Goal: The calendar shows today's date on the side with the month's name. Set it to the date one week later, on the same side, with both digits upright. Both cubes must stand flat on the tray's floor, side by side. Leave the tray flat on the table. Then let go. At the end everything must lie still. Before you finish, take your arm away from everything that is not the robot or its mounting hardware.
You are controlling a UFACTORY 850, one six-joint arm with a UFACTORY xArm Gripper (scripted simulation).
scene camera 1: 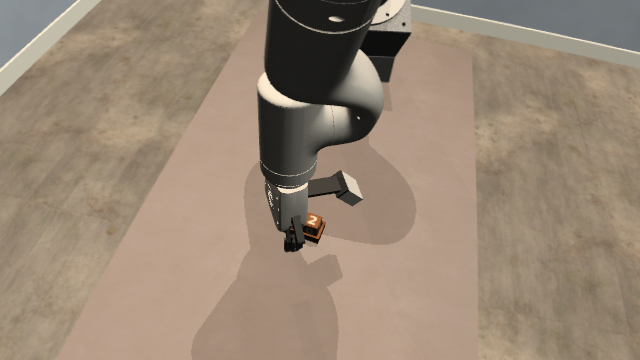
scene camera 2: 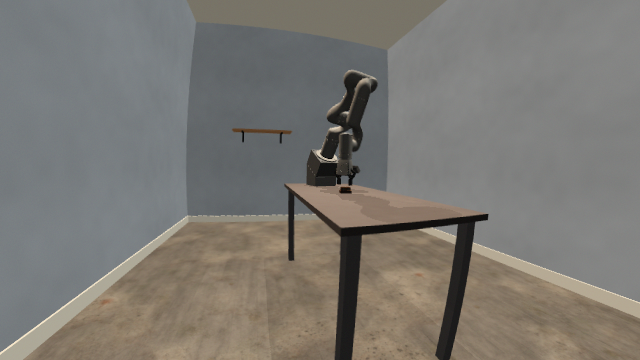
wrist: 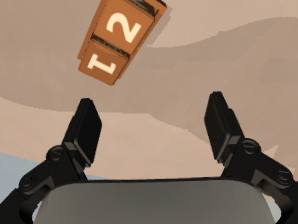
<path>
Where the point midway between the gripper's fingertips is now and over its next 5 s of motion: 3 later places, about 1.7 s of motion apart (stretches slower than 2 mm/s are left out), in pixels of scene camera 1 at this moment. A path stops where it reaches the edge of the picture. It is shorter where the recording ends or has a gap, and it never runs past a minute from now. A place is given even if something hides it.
My gripper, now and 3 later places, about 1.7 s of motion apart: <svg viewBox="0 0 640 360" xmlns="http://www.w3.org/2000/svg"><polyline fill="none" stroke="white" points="286,227 330,243 283,238 251,227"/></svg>
</path>
